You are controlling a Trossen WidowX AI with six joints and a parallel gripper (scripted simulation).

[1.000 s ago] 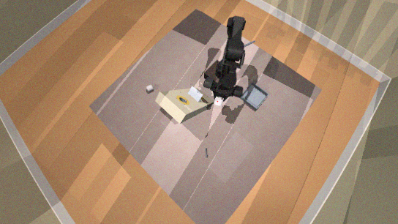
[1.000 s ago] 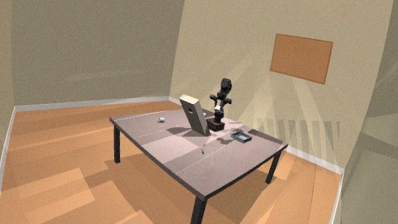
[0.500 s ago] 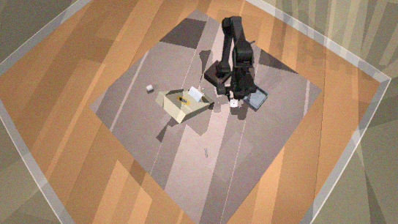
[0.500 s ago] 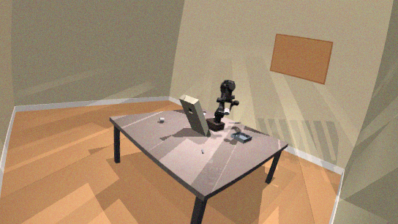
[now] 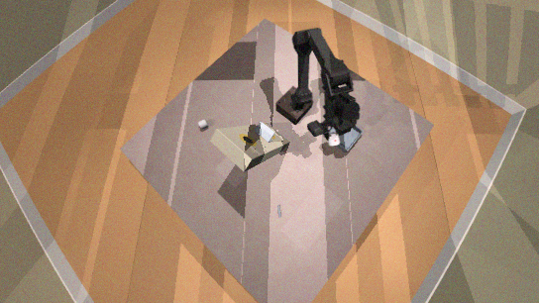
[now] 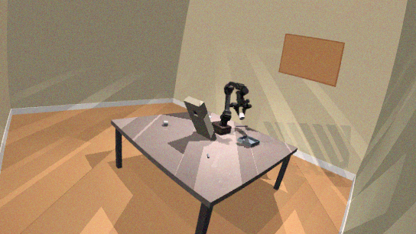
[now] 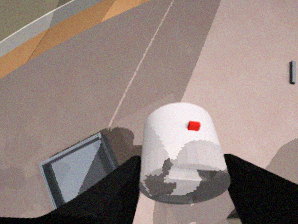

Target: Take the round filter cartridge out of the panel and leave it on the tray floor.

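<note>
Now: gripper tip 18 cm past the grey-blue tray, 1 cm to the left of it and 25 cm above it. Round my gripper tip: beige service panel: 24 cm ahead, 21 cm to the right, 8 cm below; then grey filter cartridge: right at my gripper tip; then small grey piece: 35 cm ahead, 10 cm to the left, 26 cm below.
</note>
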